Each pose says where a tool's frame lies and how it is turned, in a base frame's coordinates. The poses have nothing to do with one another.
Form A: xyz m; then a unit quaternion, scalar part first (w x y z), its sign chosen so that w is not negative.
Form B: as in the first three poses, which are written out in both.
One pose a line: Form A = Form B
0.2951, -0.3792, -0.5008, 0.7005, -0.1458, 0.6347, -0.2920 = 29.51, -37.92, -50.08, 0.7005, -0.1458, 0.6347, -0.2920
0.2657, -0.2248, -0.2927, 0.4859, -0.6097, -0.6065, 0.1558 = 26.57, -22.48, -29.27, 0.4859, -0.6097, -0.6065, 0.1558
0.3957, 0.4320, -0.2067, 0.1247, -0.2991, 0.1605, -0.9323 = 39.57, 43.20, -20.67, 0.1247, -0.2991, 0.1605, -0.9323
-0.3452, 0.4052, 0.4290, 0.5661, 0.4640, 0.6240, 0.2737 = -34.52, 40.52, 42.90, 0.5661, 0.4640, 0.6240, 0.2737
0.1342, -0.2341, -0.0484, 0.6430, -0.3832, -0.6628, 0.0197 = 13.42, -23.41, -4.84, 0.6430, -0.3832, -0.6628, 0.0197
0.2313, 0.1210, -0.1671, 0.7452, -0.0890, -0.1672, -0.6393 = 23.13, 12.10, -16.71, 0.7452, -0.0890, -0.1672, -0.6393
